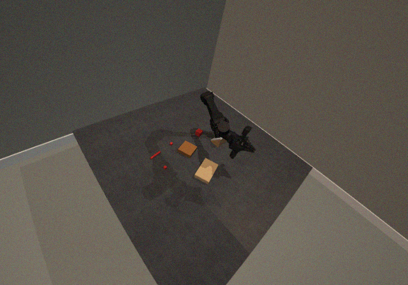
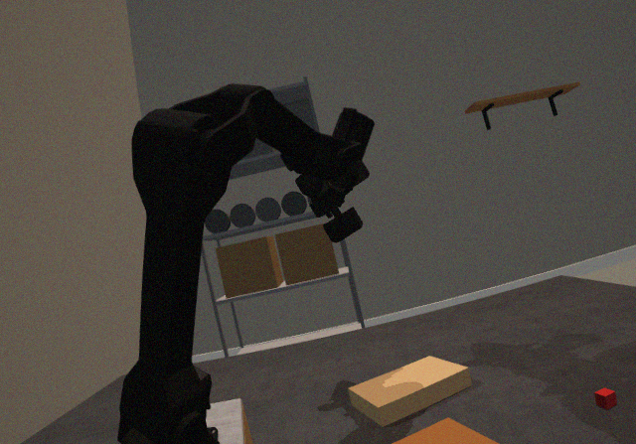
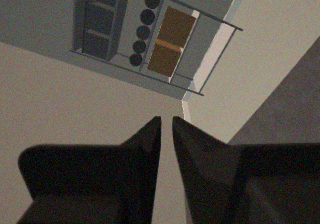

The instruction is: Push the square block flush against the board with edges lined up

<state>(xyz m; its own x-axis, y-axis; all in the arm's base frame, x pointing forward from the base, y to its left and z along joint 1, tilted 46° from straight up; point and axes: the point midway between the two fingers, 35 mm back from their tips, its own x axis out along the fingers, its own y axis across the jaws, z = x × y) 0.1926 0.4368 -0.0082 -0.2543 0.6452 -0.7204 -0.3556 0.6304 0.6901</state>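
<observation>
My gripper tip is 390 mm to the left of the square block, 330 mm above it and 80 mm short of it. From my gripper tip the other things lie so: red rod (480 mm to the right, 340 mm below, 290 mm ahead); then board (330 mm below, 180 mm to the right, 80 mm ahead).
</observation>
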